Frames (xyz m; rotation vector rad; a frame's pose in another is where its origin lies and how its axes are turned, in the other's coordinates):
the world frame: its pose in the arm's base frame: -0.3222 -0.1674 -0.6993 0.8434 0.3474 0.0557
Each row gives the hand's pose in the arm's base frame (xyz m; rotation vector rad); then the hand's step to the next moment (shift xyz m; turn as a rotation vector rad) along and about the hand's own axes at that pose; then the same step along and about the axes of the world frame.
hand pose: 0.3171 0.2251 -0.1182 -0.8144 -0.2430 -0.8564
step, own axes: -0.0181 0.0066 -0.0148 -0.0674 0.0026 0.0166
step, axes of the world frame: -0.0014 -0.0160 -0.0182 -0.0214 0.0136 -0.0647
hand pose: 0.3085 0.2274 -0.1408 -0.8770 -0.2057 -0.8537
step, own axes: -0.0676 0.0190 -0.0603 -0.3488 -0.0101 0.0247
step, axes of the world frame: -0.0157 -0.0648 -0.0642 -0.1396 0.0132 -0.3205
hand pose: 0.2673 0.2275 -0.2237 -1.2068 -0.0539 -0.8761
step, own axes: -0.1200 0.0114 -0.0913 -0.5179 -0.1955 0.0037
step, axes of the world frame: -0.0779 -0.0903 -0.0930 -0.3675 0.0763 -0.4069
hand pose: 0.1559 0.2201 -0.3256 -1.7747 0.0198 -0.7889
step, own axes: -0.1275 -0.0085 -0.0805 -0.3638 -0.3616 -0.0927
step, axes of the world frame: -0.1254 -0.0560 -0.0629 -0.4389 0.1945 -0.2030
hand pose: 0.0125 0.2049 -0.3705 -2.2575 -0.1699 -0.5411
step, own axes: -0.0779 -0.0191 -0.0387 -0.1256 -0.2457 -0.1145
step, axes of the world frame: -0.0859 -0.0139 -0.0188 -0.2424 0.1728 -0.0254
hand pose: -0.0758 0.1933 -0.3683 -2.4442 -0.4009 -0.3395
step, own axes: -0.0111 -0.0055 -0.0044 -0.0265 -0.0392 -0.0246
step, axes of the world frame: -0.0130 0.0003 -0.0019 -0.0469 0.0255 -0.0008
